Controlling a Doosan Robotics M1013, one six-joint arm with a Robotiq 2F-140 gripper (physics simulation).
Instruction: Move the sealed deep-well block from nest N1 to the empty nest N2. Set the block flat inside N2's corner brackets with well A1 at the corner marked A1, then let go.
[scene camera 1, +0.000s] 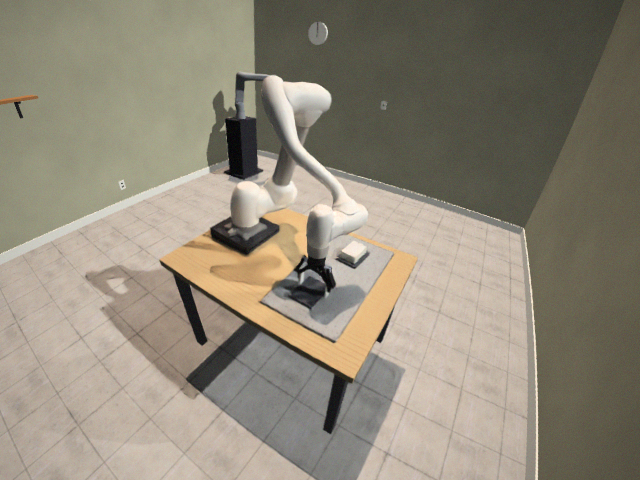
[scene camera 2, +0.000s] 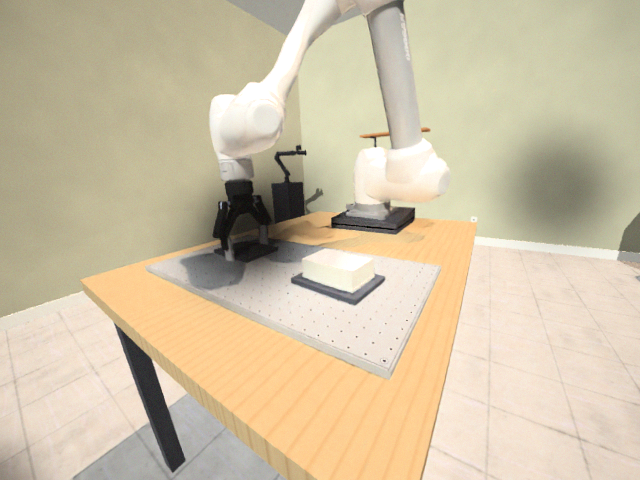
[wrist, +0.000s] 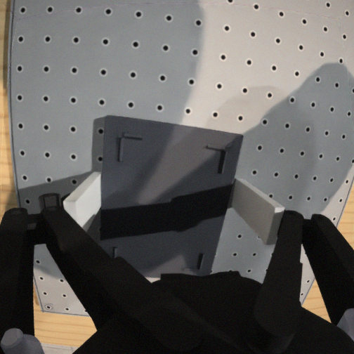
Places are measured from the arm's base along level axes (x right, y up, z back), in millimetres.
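Pixels of known places: gripper, fingertip midpoint: (scene camera 1: 313, 290); arm's base at its link origin: (scene camera 1: 245, 227) (scene camera 2: 372, 212).
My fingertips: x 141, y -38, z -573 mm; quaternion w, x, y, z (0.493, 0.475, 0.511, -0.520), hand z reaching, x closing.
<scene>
Ahead of a thing's pixels: the offset from my fingertips to its top centre. Level surfaces: height alone.
A cream, box-shaped block @(dz -29, dx -337, dy +52 mm) (scene camera 1: 353, 250) (scene camera 2: 337, 269) sits on a dark nest plate @(dz -29, dx -337, dy +13 mm) (scene camera 1: 356, 264) (scene camera 2: 356, 298), looking flat. This nest and the block do not show in the wrist view. A second dark nest plate @(dz +3, dx +19, dy +13 mm) (scene camera 1: 309, 295) (scene camera 2: 252, 252) (wrist: 160, 170) is empty, with thin raised corner brackets visible in the wrist view. My gripper (scene camera 1: 313, 286) (scene camera 2: 247, 246) (wrist: 170, 189) is open and empty, pointing down low over this empty nest, its pale fingertips toward opposite sides of the plate. I cannot read N1, N2 or A1 labels.
Both nests stand on a grey perforated board @(dy -1 mm) (scene camera 1: 373, 268) (scene camera 2: 310, 315) (wrist: 150, 82) on the wooden table @(dy -15 mm) (scene camera 1: 206, 258) (scene camera 2: 206, 351). The arm's black base (scene camera 1: 245, 242) (scene camera 2: 361, 225) is at the table's far end. A black pedestal (scene camera 1: 241, 147) (scene camera 2: 287, 201) stands beyond the table.
</scene>
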